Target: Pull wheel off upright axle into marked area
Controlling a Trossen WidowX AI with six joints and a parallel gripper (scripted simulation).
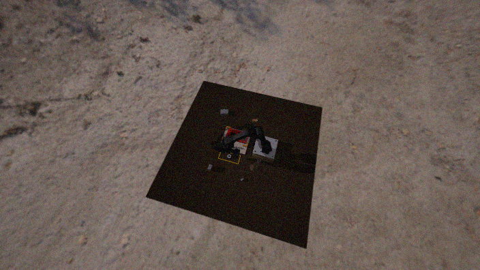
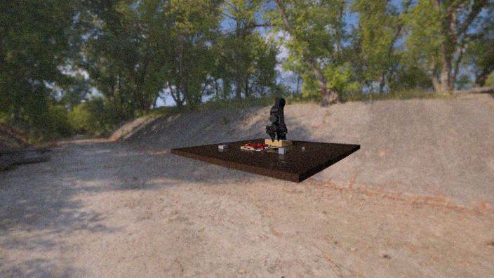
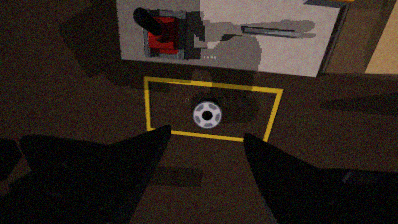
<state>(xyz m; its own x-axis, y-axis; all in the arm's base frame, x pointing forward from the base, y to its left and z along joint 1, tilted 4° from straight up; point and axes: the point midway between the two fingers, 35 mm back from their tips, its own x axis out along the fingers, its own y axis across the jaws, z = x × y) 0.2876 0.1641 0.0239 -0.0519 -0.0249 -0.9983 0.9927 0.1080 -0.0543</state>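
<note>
My gripper tip is now 60 mm above the grey wheel. The rest, counted from my gripper tip: white board (190 mm to the right, 50 mm below, 20 mm ahead).
</note>
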